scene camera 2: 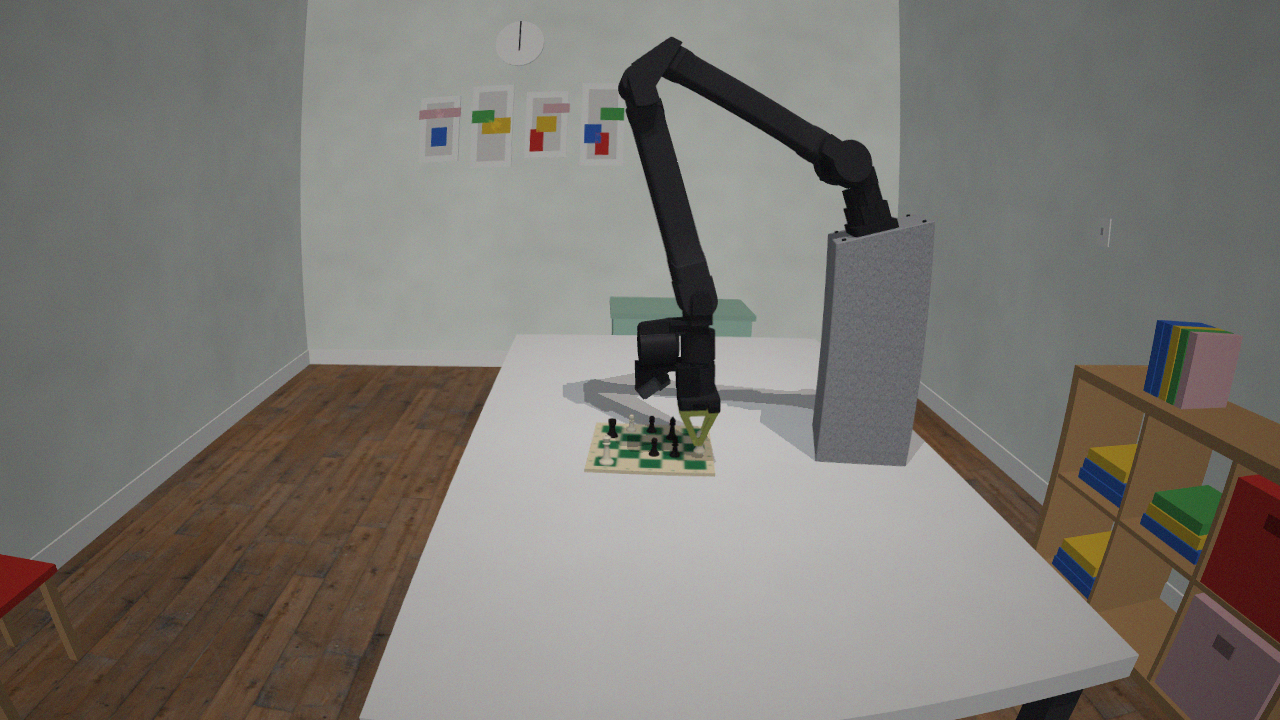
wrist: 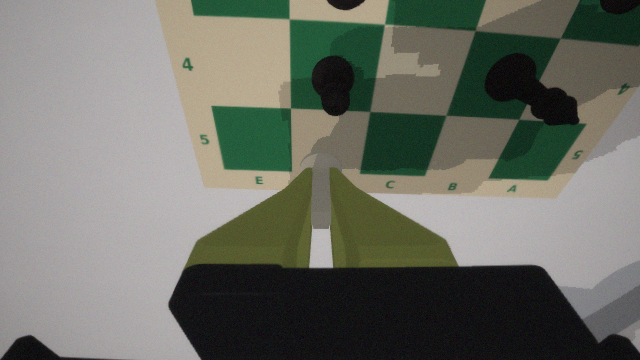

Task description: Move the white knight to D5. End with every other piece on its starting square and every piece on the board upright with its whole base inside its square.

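Places are measured from the arm's base along level axes (x ahead, y left, z up), in centimetres.
Pixels of known places: gripper, fingertip midpoint: (scene camera 2: 697,444) (wrist: 320,179); arm's base at its link origin: (scene camera 2: 871,229).
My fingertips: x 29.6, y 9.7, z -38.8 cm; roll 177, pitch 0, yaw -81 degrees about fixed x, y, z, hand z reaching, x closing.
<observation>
Ahead of a thing's pixels: the offset from my fingertips to its middle. "*": to the spot under its first point.
My gripper (scene camera 2: 699,442) (wrist: 320,179) is shut on the white knight {dx -0.4, dy -0.1, dz +0.7 cm} (scene camera 2: 699,451) (wrist: 320,161), low over the row 5 edge of the board {dx +8.4, dy -3.4, dz -2.7 cm} (scene camera 2: 626,470) (wrist: 225,180). In the wrist view, the knight's rounded base shows over the part of the pale D5 square {* dx +1.4, dy +0.0, dz -2.4 cm} (wrist: 325,127) nearest the board's edge. The fingers hide part of the knight. I cannot tell whether its base touches the board or lies wholly inside the square.
A black piece {dx +3.9, dy +0.0, dz -0.8 cm} (scene camera 2: 674,447) (wrist: 332,77) stands on D4, close to the knight. A taller black piece {dx +5.2, dy -7.9, dz -0.2 cm} (scene camera 2: 672,429) (wrist: 512,75) stands on B4. Other black pieces and white pieces {dx +15.1, dy +5.3, dz +0.2 cm} (scene camera 2: 606,452) {dx +13.1, dy -10.4, dz -0.8 cm} (scene camera 2: 631,423) stand farther left in the scene view. A grey pedestal (scene camera 2: 868,358) bears the arm.
</observation>
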